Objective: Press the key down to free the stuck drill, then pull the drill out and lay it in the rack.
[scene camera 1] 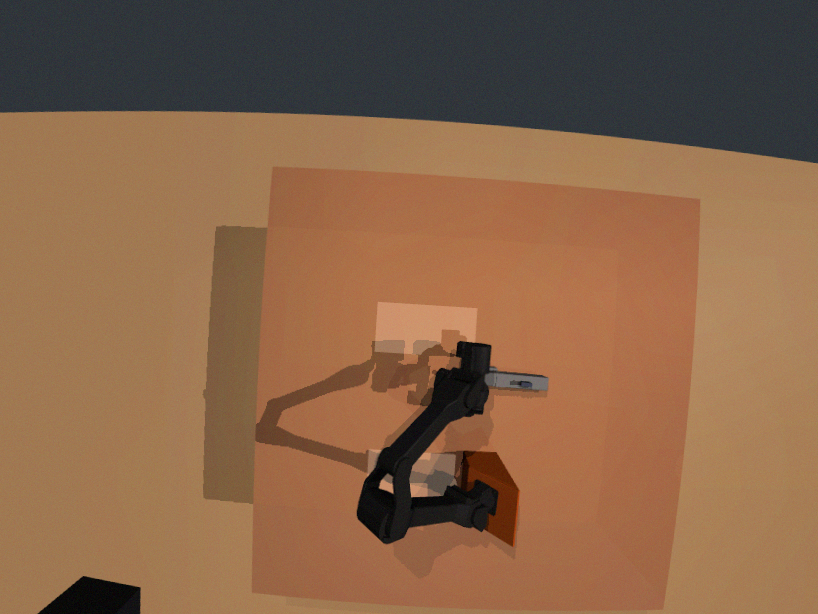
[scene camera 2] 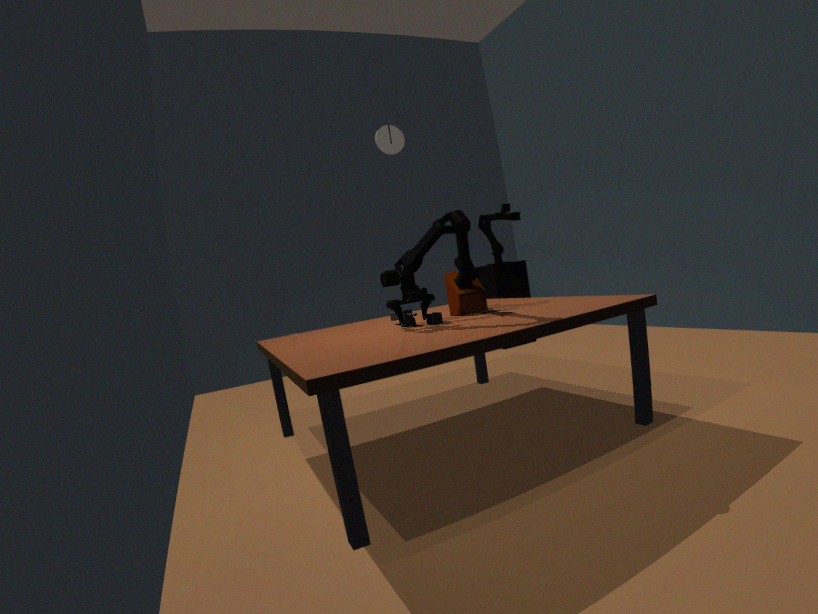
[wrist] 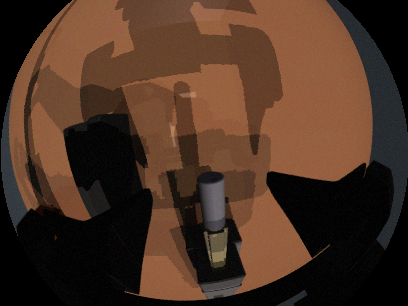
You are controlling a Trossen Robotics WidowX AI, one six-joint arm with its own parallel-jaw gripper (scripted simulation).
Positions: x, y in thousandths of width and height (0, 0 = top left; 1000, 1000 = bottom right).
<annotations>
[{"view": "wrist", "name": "my gripper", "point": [518, 613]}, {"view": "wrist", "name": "drill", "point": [518, 603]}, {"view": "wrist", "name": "dark block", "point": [246, 498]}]
</annotations>
